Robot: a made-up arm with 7 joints. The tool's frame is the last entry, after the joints. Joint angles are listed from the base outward.
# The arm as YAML. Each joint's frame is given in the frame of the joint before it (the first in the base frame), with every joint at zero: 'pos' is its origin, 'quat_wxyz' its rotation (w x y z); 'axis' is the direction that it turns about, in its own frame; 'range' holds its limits. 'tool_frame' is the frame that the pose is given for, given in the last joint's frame.
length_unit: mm
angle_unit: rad
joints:
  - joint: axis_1
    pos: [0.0, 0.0, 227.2]
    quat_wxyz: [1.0, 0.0, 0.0, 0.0]
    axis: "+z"
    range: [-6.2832, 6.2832]
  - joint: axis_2
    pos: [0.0, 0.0, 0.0]
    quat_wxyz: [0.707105, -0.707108, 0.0, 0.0]
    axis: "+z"
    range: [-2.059, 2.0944]
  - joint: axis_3
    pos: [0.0, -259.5, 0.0]
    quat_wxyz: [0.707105, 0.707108, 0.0, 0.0]
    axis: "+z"
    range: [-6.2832, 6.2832]
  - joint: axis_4
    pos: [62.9, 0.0, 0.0]
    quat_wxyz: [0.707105, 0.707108, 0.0, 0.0]
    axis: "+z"
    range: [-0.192, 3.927]
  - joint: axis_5
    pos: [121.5, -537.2, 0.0]
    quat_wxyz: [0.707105, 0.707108, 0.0, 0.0]
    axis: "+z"
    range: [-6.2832, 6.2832]
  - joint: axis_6
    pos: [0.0, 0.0, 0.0]
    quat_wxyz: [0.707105, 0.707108, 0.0, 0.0]
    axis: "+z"
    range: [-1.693, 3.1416]
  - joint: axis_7
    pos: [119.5, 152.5, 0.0]
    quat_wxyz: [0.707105, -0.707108, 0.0, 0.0]
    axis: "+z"
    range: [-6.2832, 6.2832]
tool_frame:
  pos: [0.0, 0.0, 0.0]
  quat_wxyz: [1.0, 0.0, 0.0, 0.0]
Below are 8 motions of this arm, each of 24 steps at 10 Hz.
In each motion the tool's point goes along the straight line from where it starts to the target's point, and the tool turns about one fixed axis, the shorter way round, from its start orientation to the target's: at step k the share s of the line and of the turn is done. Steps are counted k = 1, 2, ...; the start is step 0. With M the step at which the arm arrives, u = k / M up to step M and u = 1 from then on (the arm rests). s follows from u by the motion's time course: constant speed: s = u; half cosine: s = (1 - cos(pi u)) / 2; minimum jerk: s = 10 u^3 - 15 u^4 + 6 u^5.
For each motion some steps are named. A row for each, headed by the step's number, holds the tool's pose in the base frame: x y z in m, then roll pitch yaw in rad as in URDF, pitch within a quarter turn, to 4 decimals.
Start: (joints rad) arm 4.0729 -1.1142 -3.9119 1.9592 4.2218 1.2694 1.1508
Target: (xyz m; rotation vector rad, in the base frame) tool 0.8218 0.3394 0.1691 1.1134 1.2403 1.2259
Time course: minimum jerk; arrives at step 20
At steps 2, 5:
2: 0.8838 0.3233 0.1758 0.8120 0.0162 1.2723
5: 0.8779 0.3248 0.1752 0.8795 0.0307 1.3034

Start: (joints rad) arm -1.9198 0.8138 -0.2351 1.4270 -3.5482 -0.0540 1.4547
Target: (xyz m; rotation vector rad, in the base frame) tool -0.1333 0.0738 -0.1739 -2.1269 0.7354 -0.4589
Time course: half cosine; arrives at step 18
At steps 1, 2, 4, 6, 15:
1: -0.4132 -0.4899 -0.1731 2.7252 0.4383 -0.0452
2: -0.4068 -0.4770 -0.1731 2.7543 0.4189 -0.0511
4: -0.3824 -0.4277 -0.1732 2.8652 0.3457 -0.0788
6: -0.3448 -0.3522 -0.1733 3.0347 0.2402 -0.1360
15: -0.1522 0.0358 -0.1738 -2.3105 -0.0672 -0.6401

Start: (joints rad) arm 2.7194 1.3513 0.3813 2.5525 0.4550 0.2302 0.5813
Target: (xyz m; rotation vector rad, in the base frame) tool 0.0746 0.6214 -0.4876 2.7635 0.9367 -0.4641
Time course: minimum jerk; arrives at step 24
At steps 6, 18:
6: -0.8387 0.3686 0.0877 -2.1407 0.0304 1.5257
18: -0.0309 0.5922 -0.4212 -3.0842 0.3727 0.7559

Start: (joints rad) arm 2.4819 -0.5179 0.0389 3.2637 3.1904 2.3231 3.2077
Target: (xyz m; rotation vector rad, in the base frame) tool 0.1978 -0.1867 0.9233 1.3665 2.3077 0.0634
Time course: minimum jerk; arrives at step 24
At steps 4, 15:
4: 0.5045 -0.3662 0.7211 3.0744 0.1846 2.4639
15: 0.2853 -0.2379 0.8656 2.9270 0.3244 2.1525

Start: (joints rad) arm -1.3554 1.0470 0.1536 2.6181 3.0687 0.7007 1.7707
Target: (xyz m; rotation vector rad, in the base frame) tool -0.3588 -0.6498 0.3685 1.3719 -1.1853 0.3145
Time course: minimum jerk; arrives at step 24
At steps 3, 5, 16, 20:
3: 0.2485 -0.9470 0.4334 0.8539 -0.2279 0.4149
5: 0.2186 -0.9323 0.4303 0.8766 -0.2779 0.3852
16: -0.2293 -0.7132 0.3824 1.5797 -0.8600 -0.4027
20: -0.3369 -0.6605 0.3708 1.8831 -0.8983 -0.7238

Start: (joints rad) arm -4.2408 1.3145 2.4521 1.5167 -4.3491 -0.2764 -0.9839
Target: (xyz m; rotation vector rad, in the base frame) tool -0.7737 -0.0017 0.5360 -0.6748 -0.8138 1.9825
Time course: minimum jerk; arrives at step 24
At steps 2, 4, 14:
2: -0.5823 -0.1118 0.7446 -0.9606 0.4387 2.6745
4: -0.5881 -0.1085 0.7382 -0.9605 0.4293 2.6556
14: -0.7070 -0.0401 0.6087 -0.9190 0.2431 2.2827

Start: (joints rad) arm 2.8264 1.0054 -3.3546 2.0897 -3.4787 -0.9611 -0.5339
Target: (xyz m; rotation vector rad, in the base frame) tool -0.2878 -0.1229 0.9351 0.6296 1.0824 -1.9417
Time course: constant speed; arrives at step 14
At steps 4, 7, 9, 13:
4: -0.1992 -0.1314 0.9247 -0.6564 0.9364 -1.8324
7: -0.2258 -0.1288 0.9278 -0.6940 0.9046 -2.0459
9: -0.2435 -0.1271 0.9299 -0.7120 0.8810 -2.1822
13: -0.2789 -0.1237 0.9341 -0.7315 0.8305 -2.4418

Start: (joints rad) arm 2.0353 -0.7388 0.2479 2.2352 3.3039 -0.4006 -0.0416
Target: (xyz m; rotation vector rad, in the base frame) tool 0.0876 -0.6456 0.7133 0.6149 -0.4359 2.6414
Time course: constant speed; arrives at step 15
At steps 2, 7, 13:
2: -0.1222 -0.1494 1.0132 -0.1592 0.4498 2.3215
7: -0.0415 -0.3402 0.8978 -0.1359 0.0832 2.4960
13: 0.0553 -0.5693 0.7594 -0.1935 -0.3536 2.7069

